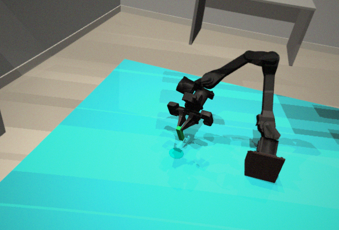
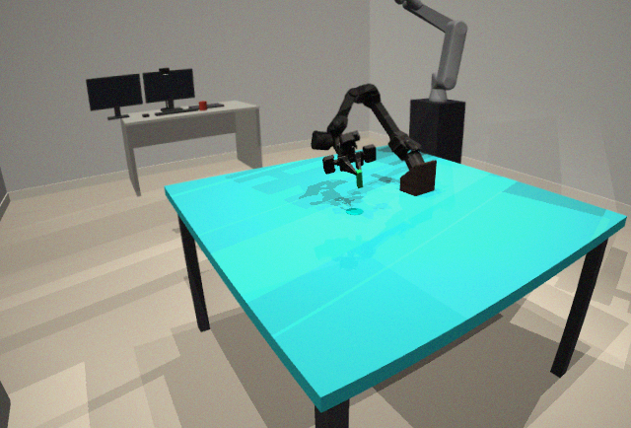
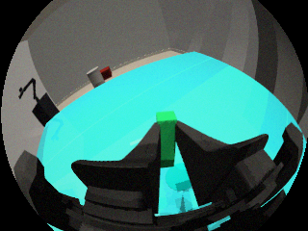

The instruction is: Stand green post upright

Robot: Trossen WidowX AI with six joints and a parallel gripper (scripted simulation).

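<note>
Right now the cyan circle is 140 mm below my gripper tip and 20 mm to the right of it. Also, from my gripper tip: green post 20 mm below, 10 mm behind.
</note>
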